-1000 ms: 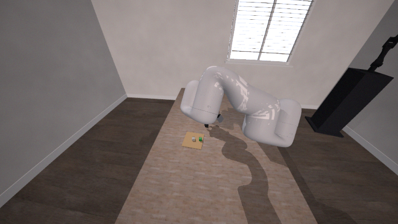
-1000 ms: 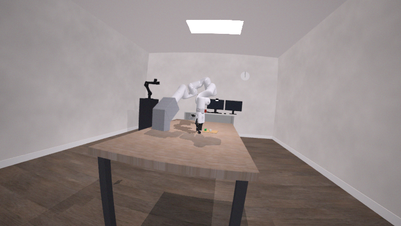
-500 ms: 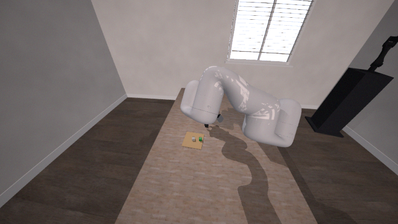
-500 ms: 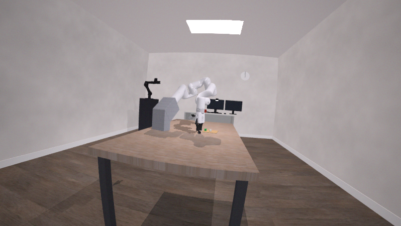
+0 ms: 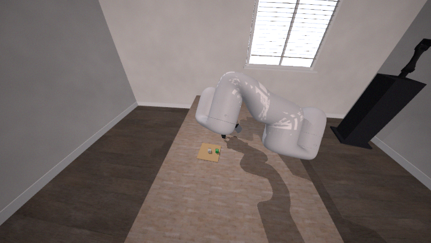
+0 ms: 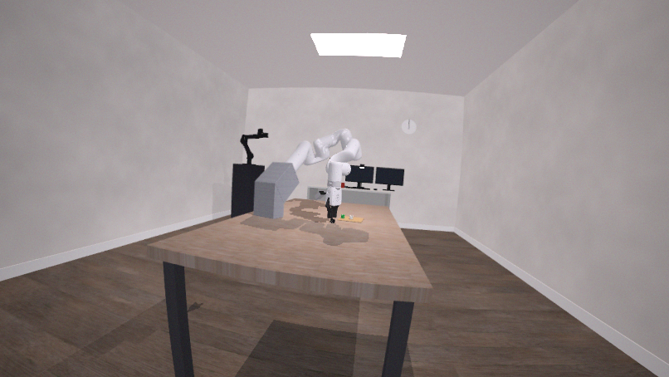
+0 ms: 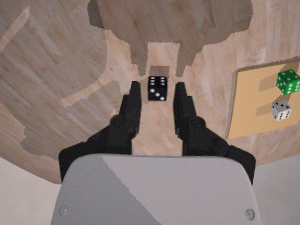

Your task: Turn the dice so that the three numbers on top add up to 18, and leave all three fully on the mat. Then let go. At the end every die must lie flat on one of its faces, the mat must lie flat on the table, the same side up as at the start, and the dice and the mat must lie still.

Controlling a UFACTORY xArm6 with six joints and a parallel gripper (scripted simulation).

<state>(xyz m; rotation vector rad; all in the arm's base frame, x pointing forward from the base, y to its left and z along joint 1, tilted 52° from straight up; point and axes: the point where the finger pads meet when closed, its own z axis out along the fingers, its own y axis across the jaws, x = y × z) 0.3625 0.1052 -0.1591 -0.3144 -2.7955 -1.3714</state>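
Now: hand 1 cm short of the black die and 4 cm above it. Also, from my hand: mat: 6 cm ahead, 17 cm to the left, 4 cm below; white die: 6 cm ahead, 17 cm to the left, 3 cm below; green die: 1 cm ahead, 15 cm to the left, 3 cm below.
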